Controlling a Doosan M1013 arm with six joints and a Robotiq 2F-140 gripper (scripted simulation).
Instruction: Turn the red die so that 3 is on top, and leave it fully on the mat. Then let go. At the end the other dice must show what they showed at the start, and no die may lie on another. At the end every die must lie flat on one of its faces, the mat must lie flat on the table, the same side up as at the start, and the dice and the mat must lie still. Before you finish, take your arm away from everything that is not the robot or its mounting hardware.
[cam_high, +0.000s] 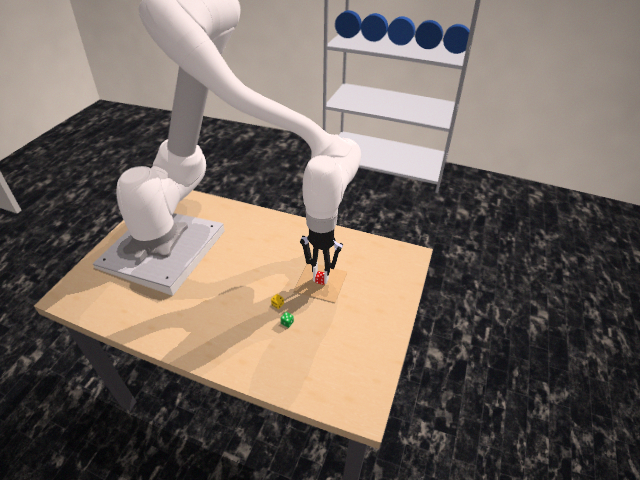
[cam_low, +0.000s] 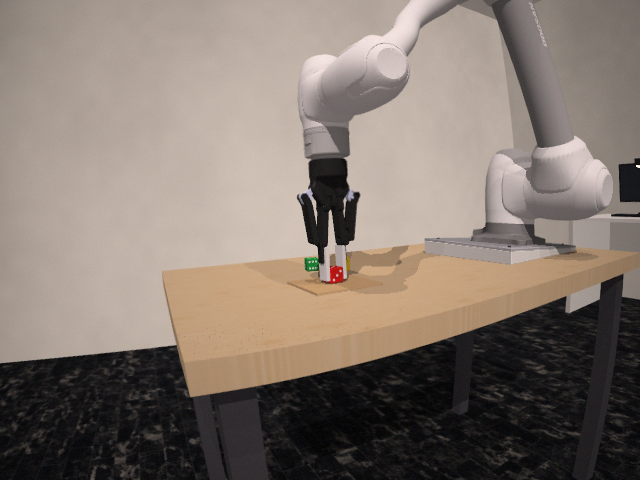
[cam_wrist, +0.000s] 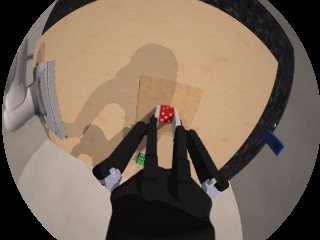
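The red die is 2 cm below my hand. Also, from my hand: mat 4 cm below; green die 18 cm to the right, 7 cm behind, 3 cm below; yellow die 12 cm to the right, 12 cm behind, 3 cm below.
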